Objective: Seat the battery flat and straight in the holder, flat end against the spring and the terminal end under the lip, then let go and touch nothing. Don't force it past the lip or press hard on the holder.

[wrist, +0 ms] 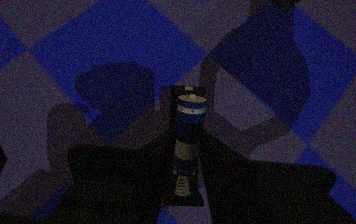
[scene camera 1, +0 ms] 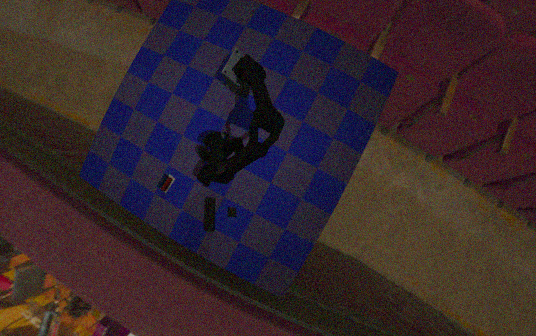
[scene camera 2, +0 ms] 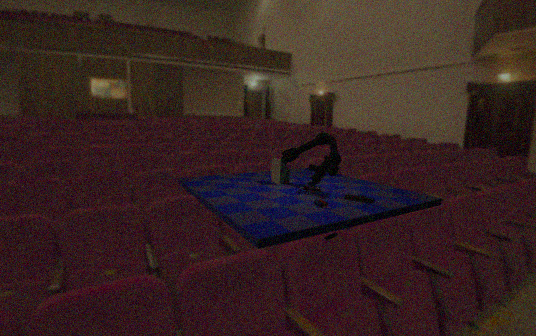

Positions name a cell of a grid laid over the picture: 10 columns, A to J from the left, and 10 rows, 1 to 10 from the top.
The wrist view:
my gripper: F6
battery: F6
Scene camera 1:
my gripper: E5
